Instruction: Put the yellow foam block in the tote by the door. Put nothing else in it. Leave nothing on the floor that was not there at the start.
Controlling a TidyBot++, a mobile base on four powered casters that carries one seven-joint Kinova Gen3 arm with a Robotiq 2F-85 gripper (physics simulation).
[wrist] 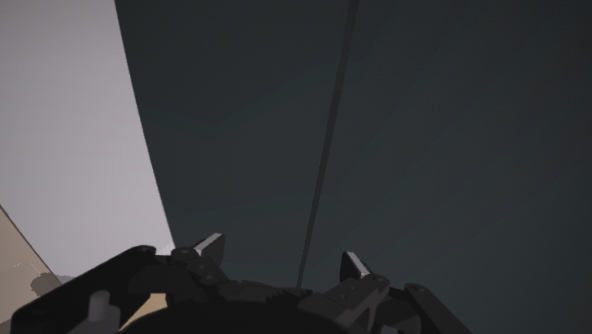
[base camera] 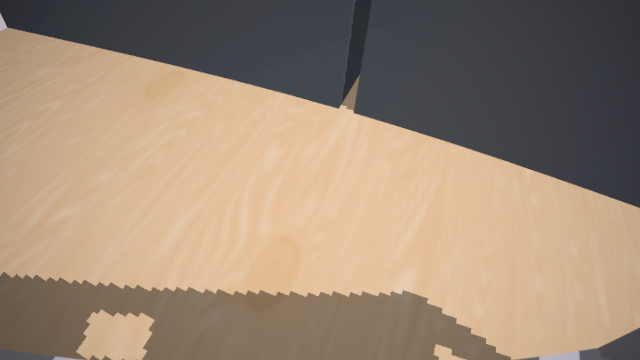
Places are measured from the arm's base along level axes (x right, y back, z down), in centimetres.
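Pixels of known places: gripper, between the fingertips: (wrist: 282, 256).
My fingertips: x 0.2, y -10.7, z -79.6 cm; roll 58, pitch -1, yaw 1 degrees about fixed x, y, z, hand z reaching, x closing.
Observation:
Behind a point stands the place of what it marks.
My gripper (wrist: 282, 256) @[x 0.2, y -10.6, z -79.6 cm] is open at the bottom of the wrist view, with no object between its fingers. It faces a tall dark panelled surface. The yellow foam block does not show in the base camera view or the wrist view. The tote and the door do not show in these views either.
The dark panels (base camera: 500, 75) @[x 27.0, y -48.6, z 26.4 cm] (wrist: 450, 125) @[x 33.4, y -45.9, z -82.6 cm] stand close ahead, with a narrow vertical gap between them. A pale wall (wrist: 75, 125) @[x -87.7, y -69.8, z -60.2 cm] is on the left. Part of a beige surface (wrist: 17, 260) @[x -95.9, y -36.2, z -19.6 cm] shows at the lower left. The wood floor (base camera: 300, 200) @[x 1.3, y -37.6, z 39.6 cm] carries the robot's shadow.

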